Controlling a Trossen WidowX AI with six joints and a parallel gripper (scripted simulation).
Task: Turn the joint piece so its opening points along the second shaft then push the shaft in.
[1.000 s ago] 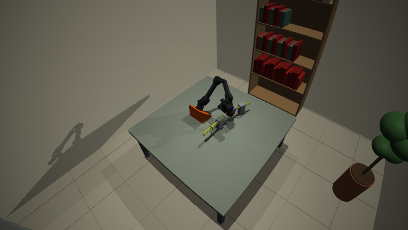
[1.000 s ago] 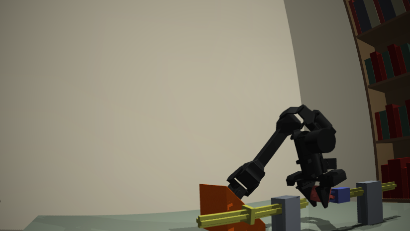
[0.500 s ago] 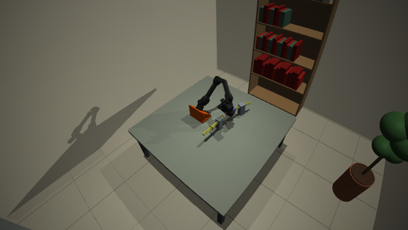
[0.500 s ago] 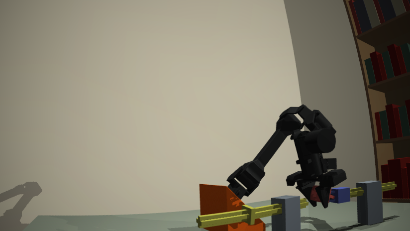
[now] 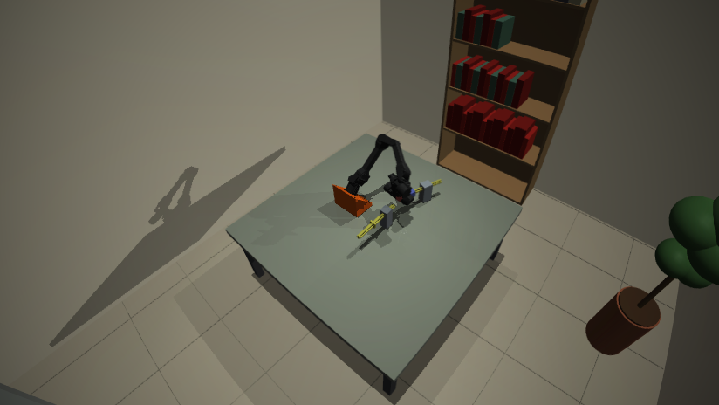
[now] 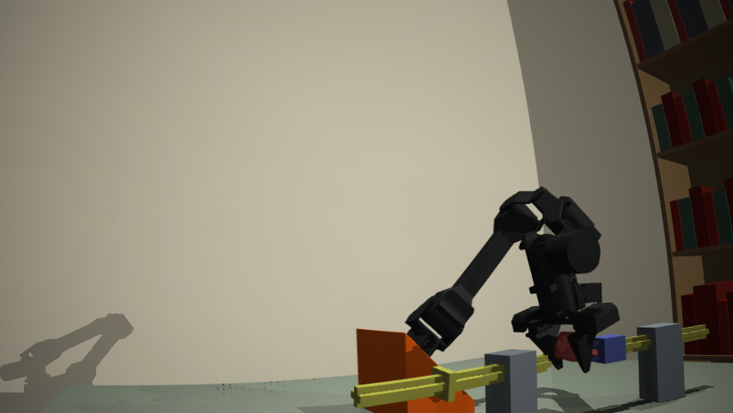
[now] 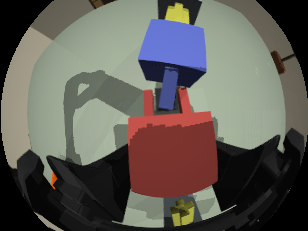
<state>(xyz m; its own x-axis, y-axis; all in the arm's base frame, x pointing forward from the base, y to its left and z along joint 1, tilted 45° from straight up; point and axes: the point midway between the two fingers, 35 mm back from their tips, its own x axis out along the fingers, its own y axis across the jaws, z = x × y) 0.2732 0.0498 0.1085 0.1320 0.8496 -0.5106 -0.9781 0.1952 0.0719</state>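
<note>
My gripper tip is 10 mm to the right of the red joint piece and 30 mm below it.
</note>
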